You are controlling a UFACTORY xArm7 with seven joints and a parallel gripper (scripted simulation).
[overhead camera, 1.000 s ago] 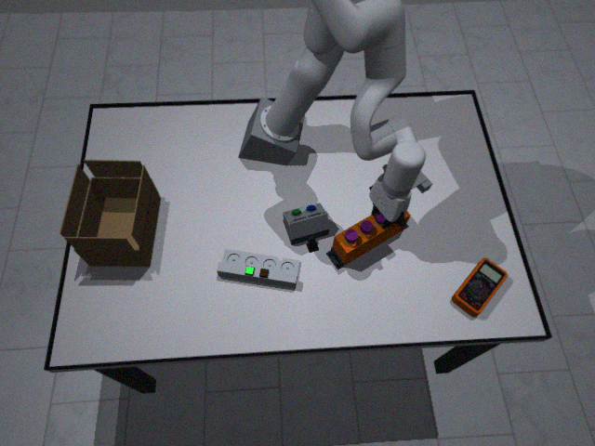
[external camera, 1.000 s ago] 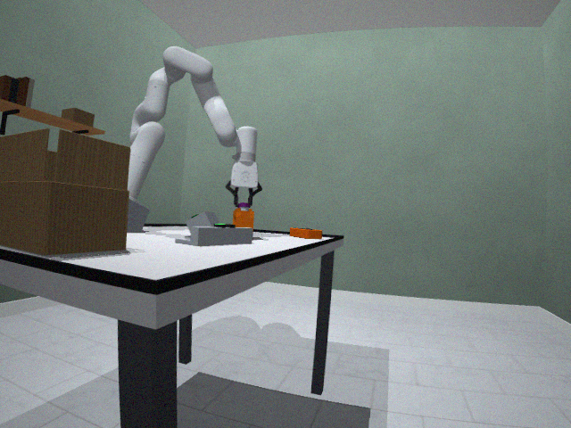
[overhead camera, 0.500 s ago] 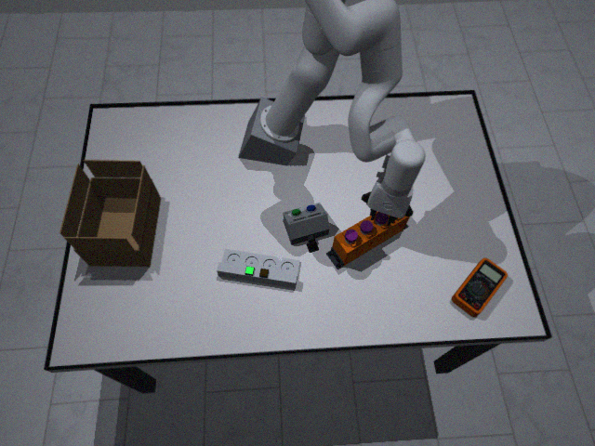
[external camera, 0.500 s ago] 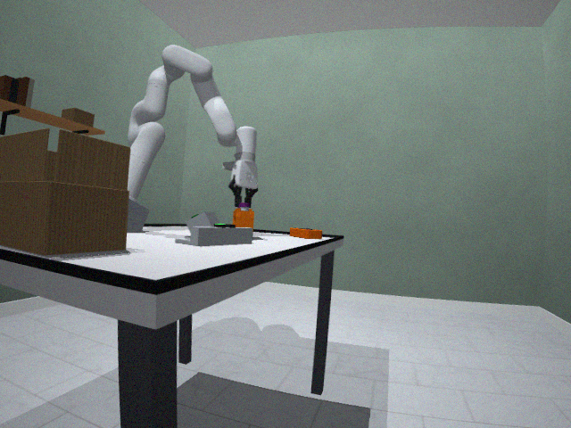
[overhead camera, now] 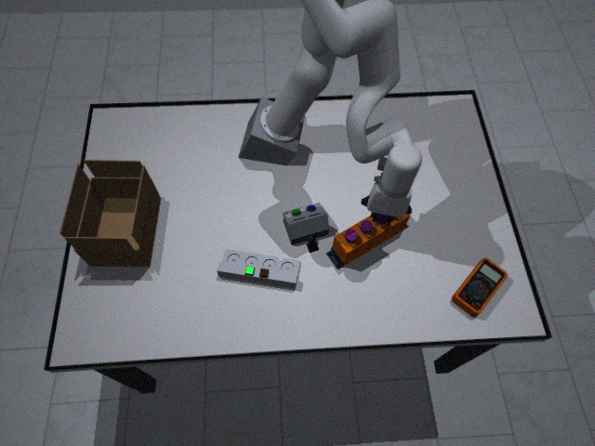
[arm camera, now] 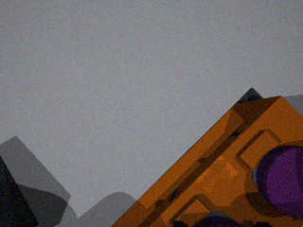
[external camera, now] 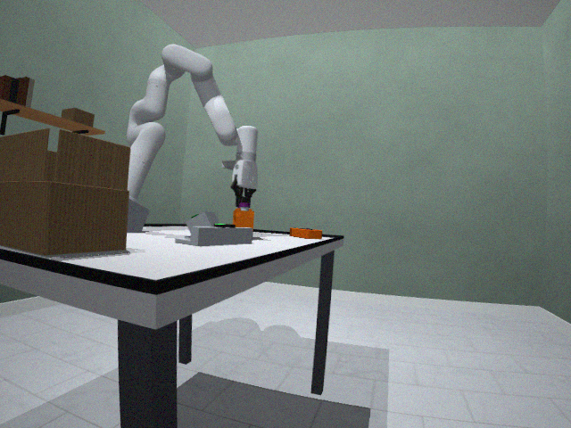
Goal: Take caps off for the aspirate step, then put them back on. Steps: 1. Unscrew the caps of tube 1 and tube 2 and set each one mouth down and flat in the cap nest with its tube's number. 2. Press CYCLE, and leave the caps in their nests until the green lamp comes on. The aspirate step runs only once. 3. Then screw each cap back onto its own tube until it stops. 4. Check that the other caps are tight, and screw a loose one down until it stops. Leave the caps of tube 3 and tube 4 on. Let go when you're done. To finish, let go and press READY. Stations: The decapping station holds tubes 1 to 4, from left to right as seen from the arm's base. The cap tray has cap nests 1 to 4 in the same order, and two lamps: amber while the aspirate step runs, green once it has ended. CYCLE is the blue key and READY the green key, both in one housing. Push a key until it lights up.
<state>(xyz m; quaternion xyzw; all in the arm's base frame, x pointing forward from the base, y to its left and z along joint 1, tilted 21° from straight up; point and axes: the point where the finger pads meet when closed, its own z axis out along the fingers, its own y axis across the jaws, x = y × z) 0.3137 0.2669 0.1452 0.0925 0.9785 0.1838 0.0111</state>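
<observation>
Right now the purple cap is 10 mm below my hand. Round my hand: tube 1 (30 mm behind, 40 mm to the left, 10 mm below); then blue key (50 mm behind, 190 mm to the right, 60 mm below); then grey key housing (20 mm behind, 210 mm to the right, 80 mm below).
</observation>
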